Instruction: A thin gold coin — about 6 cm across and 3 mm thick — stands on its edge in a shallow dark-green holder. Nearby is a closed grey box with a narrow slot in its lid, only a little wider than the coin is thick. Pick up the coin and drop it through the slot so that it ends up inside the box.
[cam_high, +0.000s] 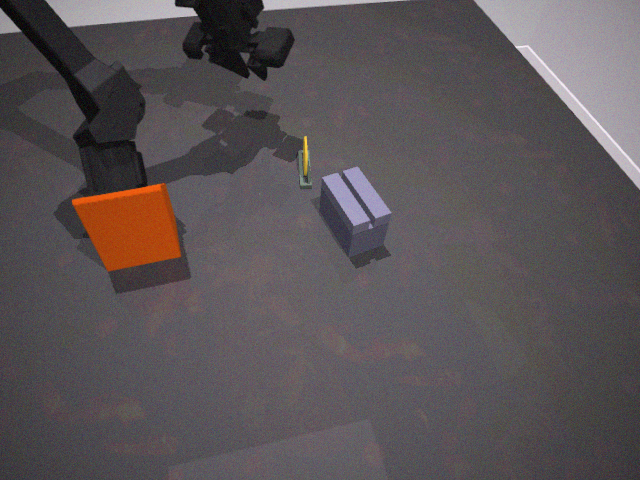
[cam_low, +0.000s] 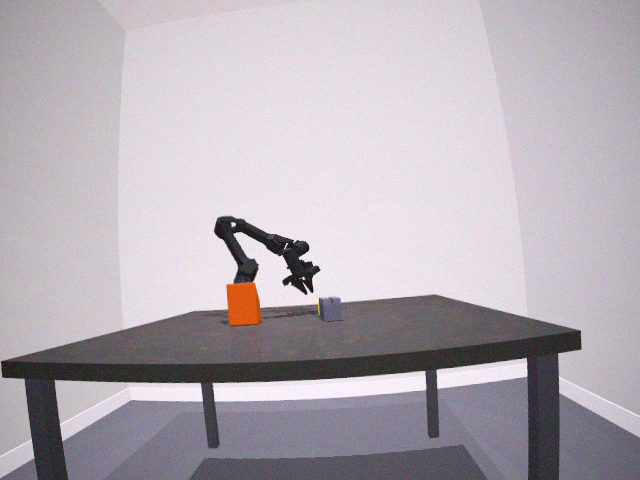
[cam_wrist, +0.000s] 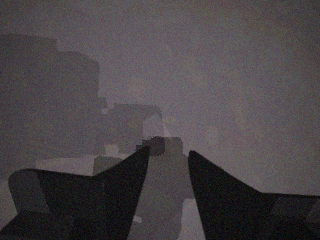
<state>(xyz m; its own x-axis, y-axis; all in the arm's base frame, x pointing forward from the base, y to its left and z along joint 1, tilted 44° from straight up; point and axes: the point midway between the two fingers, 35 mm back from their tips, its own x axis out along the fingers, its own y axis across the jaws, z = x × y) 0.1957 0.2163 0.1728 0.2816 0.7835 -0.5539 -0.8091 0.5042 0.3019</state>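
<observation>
My gripper tip is 60 mm short of the gold coin, 160 mm to the left of it and 50 mm above it.
</observation>
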